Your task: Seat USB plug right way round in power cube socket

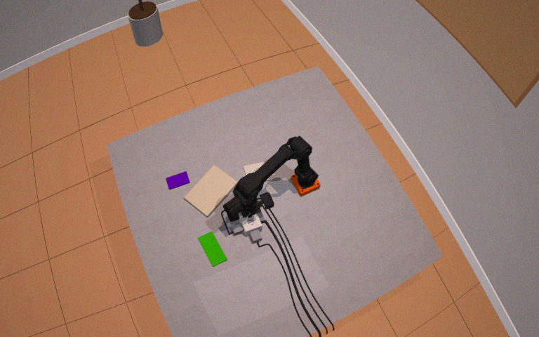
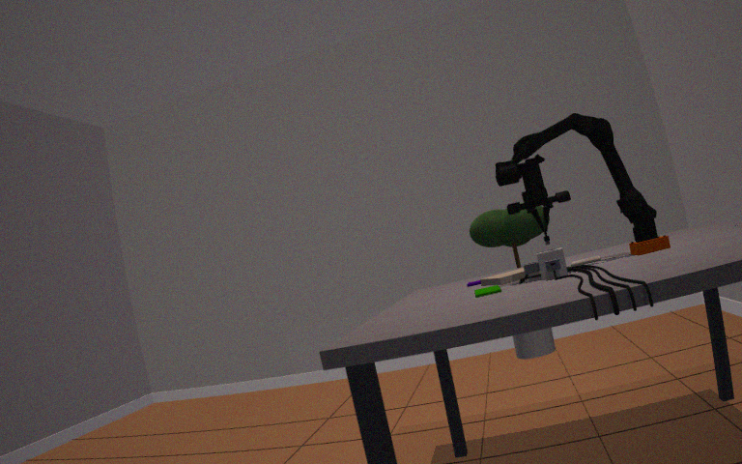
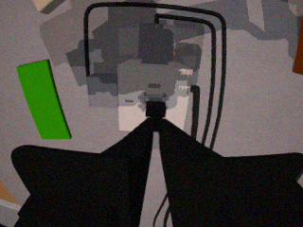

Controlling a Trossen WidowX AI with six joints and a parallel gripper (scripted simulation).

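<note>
My gripper tip is 2 cm above the dark USB plug. Also, from my gripper tip: green flat block: 20 cm ahead, 13 cm below, 5 cm to the left; then beige board: 22 cm to the right, 12 cm below, 12 cm ahead; then purple block: 33 cm to the right, 25 cm ahead, 13 cm below.
</note>
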